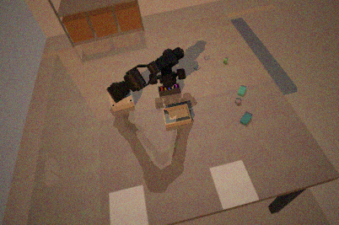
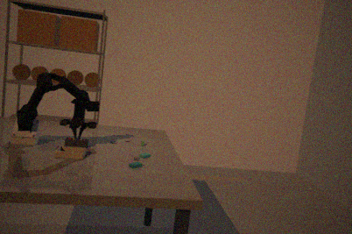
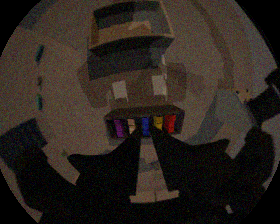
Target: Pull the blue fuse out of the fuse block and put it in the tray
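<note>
My gripper tip is now 2 cm above the blue fuse. The rest, counted from my gripper tip: tray: 2 cm behind, 18 cm to the right, 4 cm below.
</note>
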